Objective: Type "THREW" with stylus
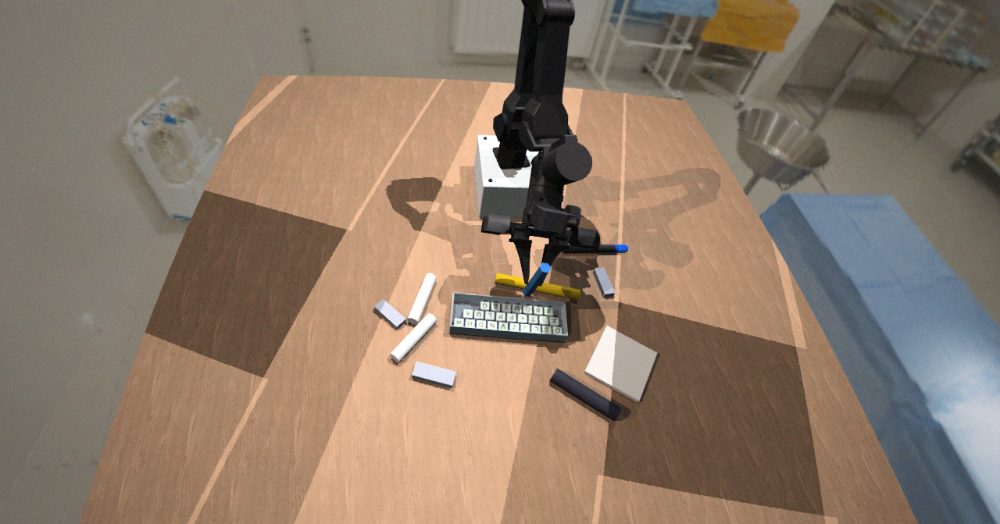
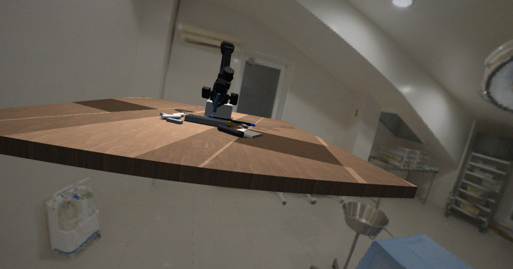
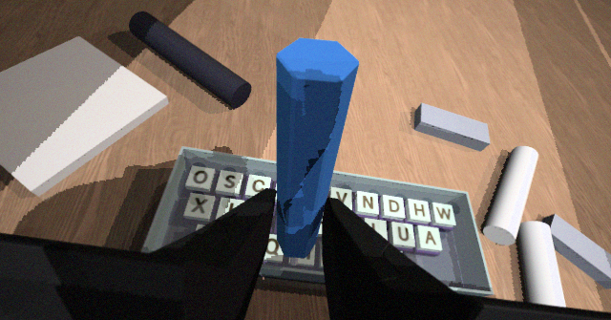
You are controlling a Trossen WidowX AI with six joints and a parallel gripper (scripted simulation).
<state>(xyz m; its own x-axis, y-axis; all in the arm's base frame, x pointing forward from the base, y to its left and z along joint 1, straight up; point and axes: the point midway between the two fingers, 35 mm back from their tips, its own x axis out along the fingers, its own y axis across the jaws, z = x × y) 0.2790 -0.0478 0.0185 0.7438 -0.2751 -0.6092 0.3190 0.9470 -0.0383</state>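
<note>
The yellow pen is 80 mm below my gripper tip, 40 mm to the left of it and 40 mm behind it. Round my gripper tip: blue stylus (20 mm below); dark cylinder (170 mm ahead, 80 mm below, 50 mm to the left); white pad (140 mm to the left, 130 mm ahead, 90 mm below).
</note>
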